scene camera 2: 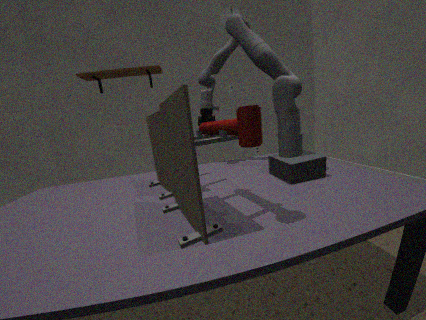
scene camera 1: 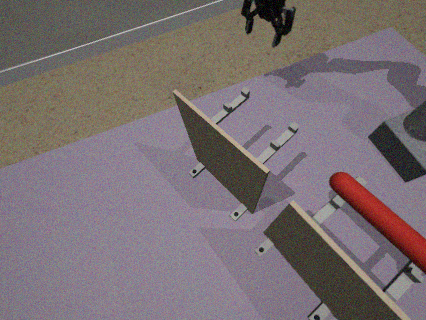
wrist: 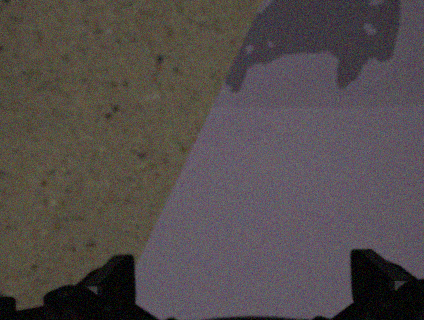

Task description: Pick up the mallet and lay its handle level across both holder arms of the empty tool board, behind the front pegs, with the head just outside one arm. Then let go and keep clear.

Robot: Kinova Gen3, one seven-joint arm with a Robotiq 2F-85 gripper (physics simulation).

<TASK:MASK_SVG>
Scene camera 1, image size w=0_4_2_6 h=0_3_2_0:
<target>red mallet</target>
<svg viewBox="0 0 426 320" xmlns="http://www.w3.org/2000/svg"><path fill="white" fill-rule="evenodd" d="M334 173L329 180L332 190L426 274L426 239L351 175L345 172Z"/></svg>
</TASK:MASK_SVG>
